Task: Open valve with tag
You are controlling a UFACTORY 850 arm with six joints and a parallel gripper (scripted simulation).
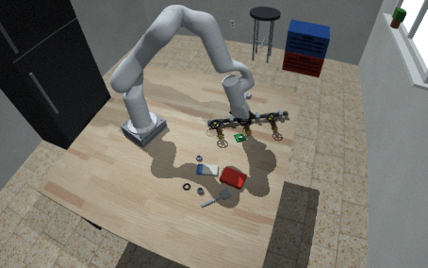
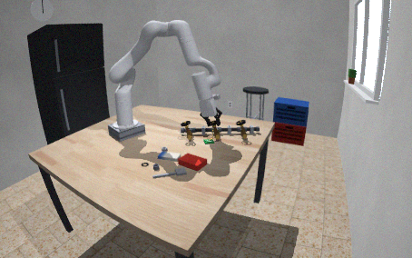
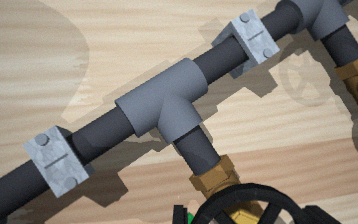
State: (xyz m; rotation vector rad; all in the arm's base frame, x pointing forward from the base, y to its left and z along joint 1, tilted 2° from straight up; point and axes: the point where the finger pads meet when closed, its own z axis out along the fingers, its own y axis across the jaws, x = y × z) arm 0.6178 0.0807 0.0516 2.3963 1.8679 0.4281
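Now: the green tag 100 mm below my hand, 50 mm to the right of it and 30 mm behind it. Also, from my hand: grey scraper (440 mm to the right, 100 mm below, 60 mm behind); red box (330 mm to the right, 90 mm below, 10 mm behind); white block (300 mm to the right, 150 mm behind, 100 mm below).
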